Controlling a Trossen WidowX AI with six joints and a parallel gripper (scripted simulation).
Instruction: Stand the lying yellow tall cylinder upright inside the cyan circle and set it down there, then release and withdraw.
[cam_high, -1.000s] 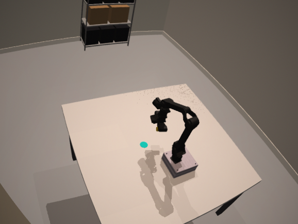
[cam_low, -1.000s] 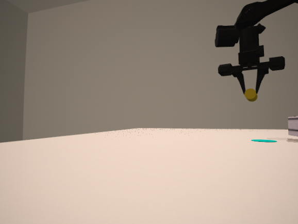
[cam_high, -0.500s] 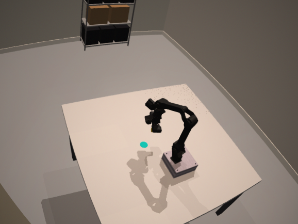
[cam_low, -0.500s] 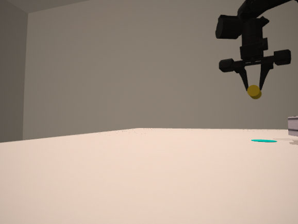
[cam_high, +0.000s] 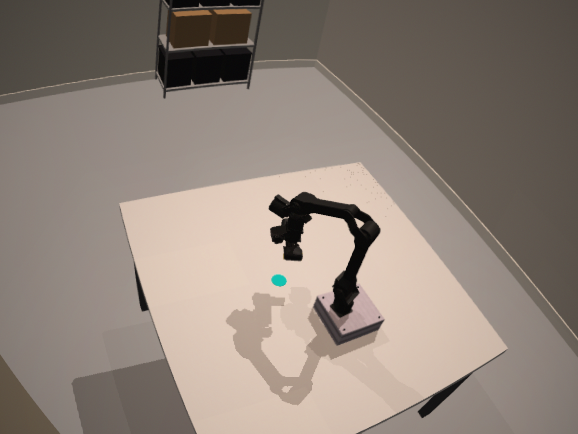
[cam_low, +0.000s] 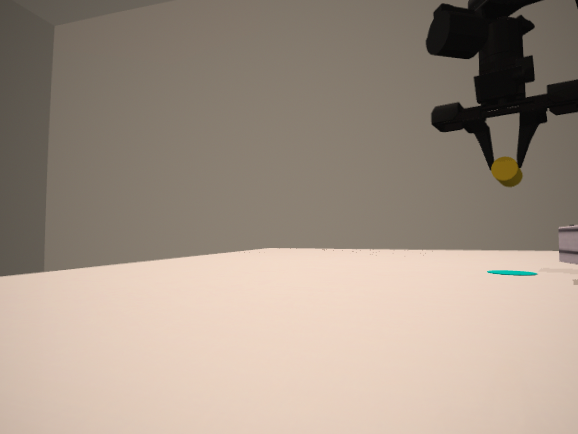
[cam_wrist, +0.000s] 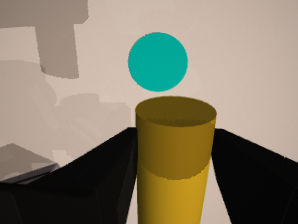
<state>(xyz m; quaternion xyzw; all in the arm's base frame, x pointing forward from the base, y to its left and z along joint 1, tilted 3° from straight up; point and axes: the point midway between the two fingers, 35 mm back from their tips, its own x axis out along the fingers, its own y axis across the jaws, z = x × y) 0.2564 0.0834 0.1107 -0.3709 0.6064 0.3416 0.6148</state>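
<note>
My gripper tip is 1 cm to the right of the cyan circle and 14 cm above it. Round my gripper tip: yellow tall cylinder 1 cm behind, 2 cm to the right.
</note>
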